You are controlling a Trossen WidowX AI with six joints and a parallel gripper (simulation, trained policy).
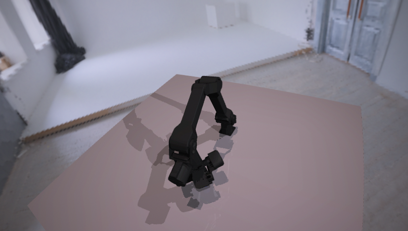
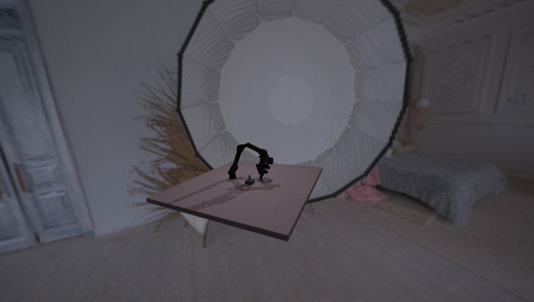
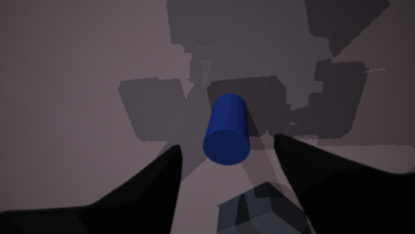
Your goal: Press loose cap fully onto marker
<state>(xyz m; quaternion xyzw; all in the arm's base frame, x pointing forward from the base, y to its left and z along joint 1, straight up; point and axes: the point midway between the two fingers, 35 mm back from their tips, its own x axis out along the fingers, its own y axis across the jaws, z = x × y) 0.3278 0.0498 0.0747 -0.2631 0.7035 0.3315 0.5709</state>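
The blue cap is 20 mm below my gripper tip. The rest, counted from my gripper tip: dark grey holder block 60 mm behind, 120 mm to the right, 20 mm below.
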